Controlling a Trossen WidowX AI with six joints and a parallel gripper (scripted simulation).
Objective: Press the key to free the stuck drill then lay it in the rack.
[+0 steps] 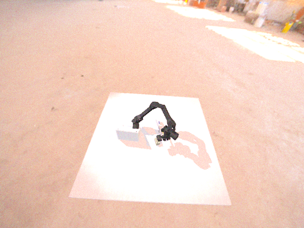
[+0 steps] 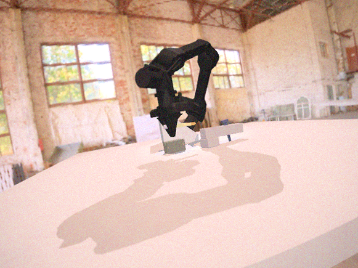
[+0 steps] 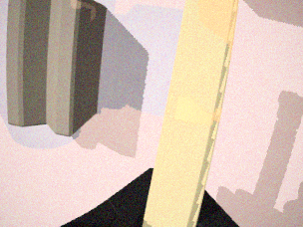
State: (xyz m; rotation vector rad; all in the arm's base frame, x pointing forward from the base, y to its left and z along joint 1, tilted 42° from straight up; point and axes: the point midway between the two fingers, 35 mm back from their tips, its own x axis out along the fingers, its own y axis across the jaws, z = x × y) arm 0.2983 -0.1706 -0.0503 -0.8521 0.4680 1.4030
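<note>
Right now my gripper tip is 4 cm to the right of the yellow drill, 3 cm below it and 1 cm past it. The rest, counted from my gripper tip: long pale block 20 cm to the left, 4 cm behind, 2 cm below; then tan rack 8 cm behind, 4 cm below, 2 cm to the left; then blue-violet key 22 cm to the left, 4 cm behind, 1 cm below.
</note>
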